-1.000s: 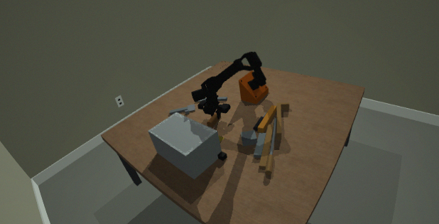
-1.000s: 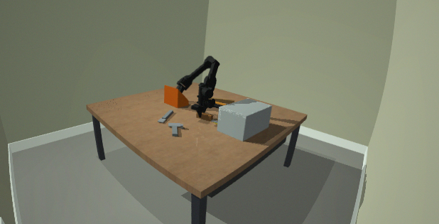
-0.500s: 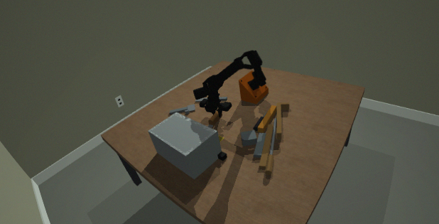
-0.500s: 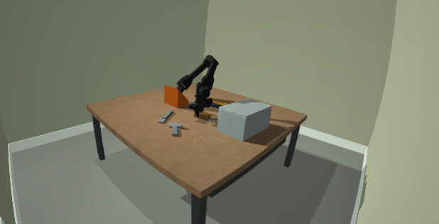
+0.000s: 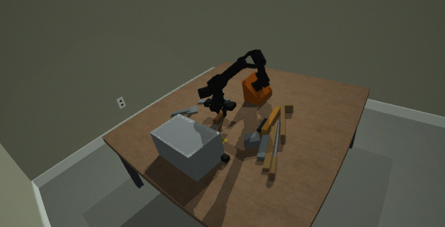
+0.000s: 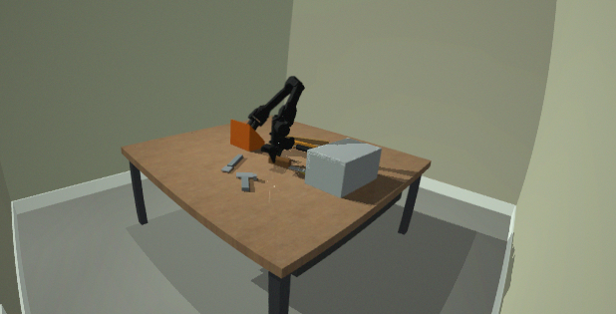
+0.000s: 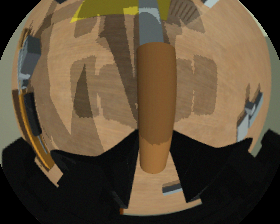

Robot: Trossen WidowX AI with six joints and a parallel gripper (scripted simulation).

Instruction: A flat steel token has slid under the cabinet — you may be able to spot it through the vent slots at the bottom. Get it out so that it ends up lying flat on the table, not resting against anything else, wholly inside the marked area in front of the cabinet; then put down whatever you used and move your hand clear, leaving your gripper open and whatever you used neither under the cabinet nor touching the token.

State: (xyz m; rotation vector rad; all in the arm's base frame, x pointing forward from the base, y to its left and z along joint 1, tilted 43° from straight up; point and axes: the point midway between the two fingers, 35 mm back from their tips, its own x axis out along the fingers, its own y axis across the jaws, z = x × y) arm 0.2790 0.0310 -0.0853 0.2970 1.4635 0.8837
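The orange bar is 13 cm behind my gripper tip, 27 cm to the left of it and 1 cm above it. Round my gripper tip: grey block (6 cm ahead, 29 cm to the left, 1 cm above); then wooden stick (3 cm ahead, 39 cm to the left); then grey t-piece (9 cm ahead, 24 cm to the right).
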